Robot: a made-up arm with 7 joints.
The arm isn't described. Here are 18 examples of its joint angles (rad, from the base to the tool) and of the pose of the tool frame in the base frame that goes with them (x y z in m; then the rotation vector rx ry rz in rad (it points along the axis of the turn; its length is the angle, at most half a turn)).
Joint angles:
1: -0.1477 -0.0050 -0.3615 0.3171 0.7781 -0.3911 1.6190
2: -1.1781 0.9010 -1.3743 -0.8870 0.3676 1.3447 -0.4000
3: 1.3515 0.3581 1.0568 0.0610 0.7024 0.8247 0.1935
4: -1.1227 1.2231 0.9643 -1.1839 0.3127 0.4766 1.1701
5: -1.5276 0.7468 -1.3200 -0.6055 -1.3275 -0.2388 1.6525
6: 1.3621 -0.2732 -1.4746 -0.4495 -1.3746 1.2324 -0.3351
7: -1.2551 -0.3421 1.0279 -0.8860 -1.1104 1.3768 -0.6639
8: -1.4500 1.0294 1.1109 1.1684 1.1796 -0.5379 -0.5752
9: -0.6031 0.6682 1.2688 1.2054 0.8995 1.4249 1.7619
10: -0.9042 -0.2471 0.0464 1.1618 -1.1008 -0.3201 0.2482
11: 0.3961 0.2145 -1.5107 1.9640 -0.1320 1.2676 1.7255
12: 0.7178 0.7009 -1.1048 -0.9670 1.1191 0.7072 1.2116
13: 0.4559 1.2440 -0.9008 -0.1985 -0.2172 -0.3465 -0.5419
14: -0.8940 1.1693 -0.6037 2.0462 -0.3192 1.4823 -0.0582
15: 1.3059 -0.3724 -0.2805 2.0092 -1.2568 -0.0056 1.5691
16: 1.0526 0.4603 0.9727 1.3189 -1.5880 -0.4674 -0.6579
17: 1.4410 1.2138 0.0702 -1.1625 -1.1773 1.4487 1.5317
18: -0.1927 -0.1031 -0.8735 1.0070 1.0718 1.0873 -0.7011
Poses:
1: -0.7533 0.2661 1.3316 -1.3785 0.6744 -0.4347
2: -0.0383 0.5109 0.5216 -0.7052 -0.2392 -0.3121
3: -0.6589 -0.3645 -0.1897 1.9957 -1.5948 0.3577
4: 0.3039 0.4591 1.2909 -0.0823 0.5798 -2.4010
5: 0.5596 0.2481 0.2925 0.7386 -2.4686 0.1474
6: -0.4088 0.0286 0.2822 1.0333 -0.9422 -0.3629
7: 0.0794 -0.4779 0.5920 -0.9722 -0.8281 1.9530
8: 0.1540 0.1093 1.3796 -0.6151 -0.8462 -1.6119
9: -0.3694 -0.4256 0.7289 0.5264 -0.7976 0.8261
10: 0.4612 0.1585 0.7128 0.3399 1.6176 1.6912
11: 0.0046 0.0278 0.3704 0.2868 2.3174 1.3157
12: -0.2230 0.6497 0.1679 -1.3220 -0.7246 -2.0343
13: -0.1220 0.4065 1.0810 -0.8851 -0.6723 -1.9880
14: 0.1508 0.1189 0.4841 1.5338 2.3885 -1.2384
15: -0.3993 0.5307 0.2121 2.0876 -1.6494 -0.8578
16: -0.7986 -0.0992 0.7118 0.2806 -0.6075 1.3089
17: -0.4134 0.2546 0.0843 1.1947 -2.0616 0.5280
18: -0.3542 0.1451 1.0294 0.8809 -0.0824 0.1274
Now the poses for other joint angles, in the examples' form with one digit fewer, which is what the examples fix.
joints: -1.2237 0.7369 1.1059 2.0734 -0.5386 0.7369 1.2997
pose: 0.463 -0.242 0.684 1.157 0.561 2.114
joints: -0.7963 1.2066 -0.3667 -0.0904 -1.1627 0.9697 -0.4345
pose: 0.091 0.003 0.856 0.792 0.451 -2.400
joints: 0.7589 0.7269 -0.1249 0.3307 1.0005 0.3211 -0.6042
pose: -0.929 0.365 0.625 0.610 -2.229 -1.161
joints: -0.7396 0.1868 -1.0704 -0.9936 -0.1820 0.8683 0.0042
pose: -0.236 0.372 0.980 -0.291 -0.281 -0.678
